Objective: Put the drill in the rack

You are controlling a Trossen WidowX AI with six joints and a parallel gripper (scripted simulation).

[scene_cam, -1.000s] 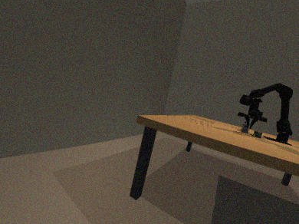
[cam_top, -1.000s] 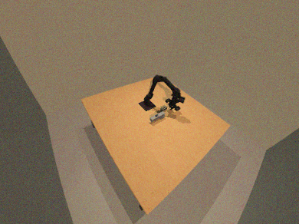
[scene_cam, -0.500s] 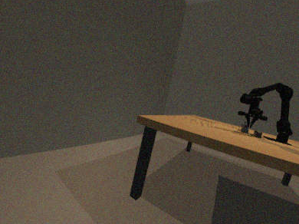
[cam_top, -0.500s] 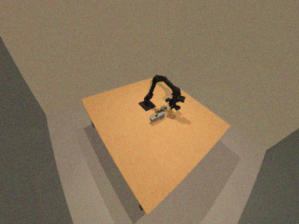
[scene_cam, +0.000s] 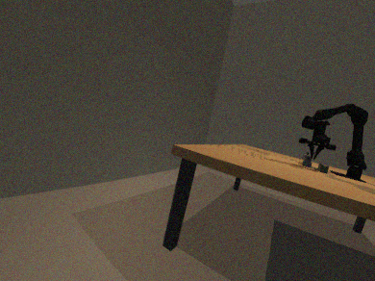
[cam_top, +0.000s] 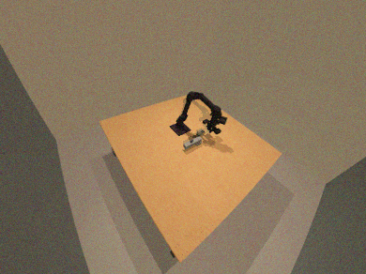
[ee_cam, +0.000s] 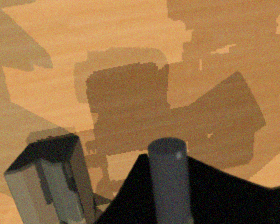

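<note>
Now: the drill 4 cm to the right of my gripper tip and 3 cm above it. Round my gripper tip: pale grey block 20 cm to the right, 2 cm below, 2 cm ahead; dark frame 7 cm behind, 4 cm to the right, 4 cm below.
</note>
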